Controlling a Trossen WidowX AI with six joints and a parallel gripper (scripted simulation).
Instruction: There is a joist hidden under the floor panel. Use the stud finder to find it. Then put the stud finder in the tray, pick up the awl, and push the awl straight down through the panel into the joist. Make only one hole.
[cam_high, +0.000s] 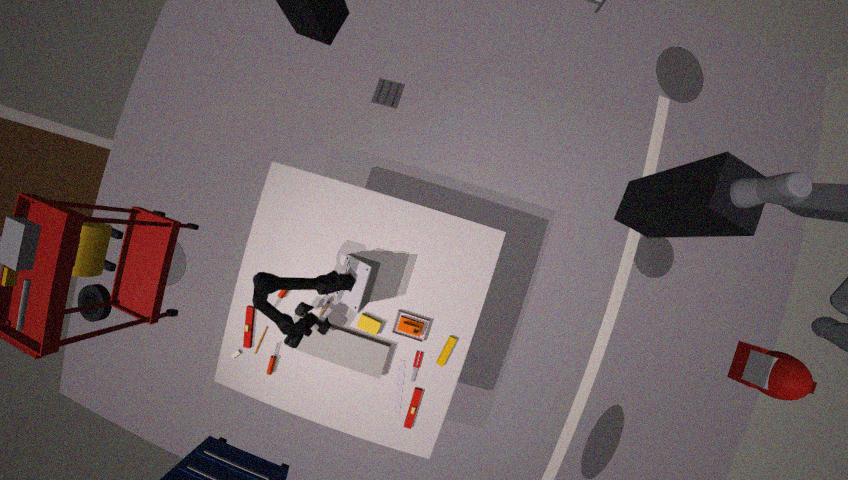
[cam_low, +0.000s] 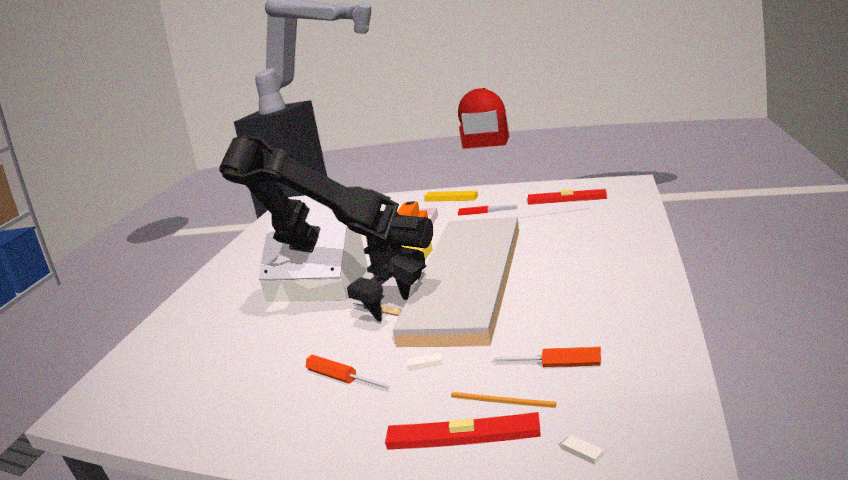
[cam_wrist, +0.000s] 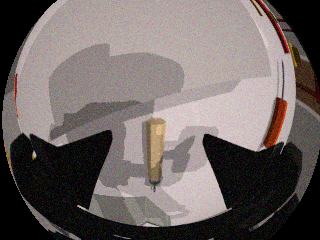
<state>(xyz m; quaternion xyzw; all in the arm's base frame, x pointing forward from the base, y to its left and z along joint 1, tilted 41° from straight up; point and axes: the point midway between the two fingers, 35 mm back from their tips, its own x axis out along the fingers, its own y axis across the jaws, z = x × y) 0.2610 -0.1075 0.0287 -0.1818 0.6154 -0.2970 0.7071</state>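
My gripper tip is 60 mm past the awl and 10 mm to the right of it. From my gripper tip the other things lie so: yellow block: 70 mm behind, 260 mm to the left; pink tray: 150 mm behind, 450 mm to the left; orange rod: 300 mm ahead, 240 mm to the right, 10 mm below.
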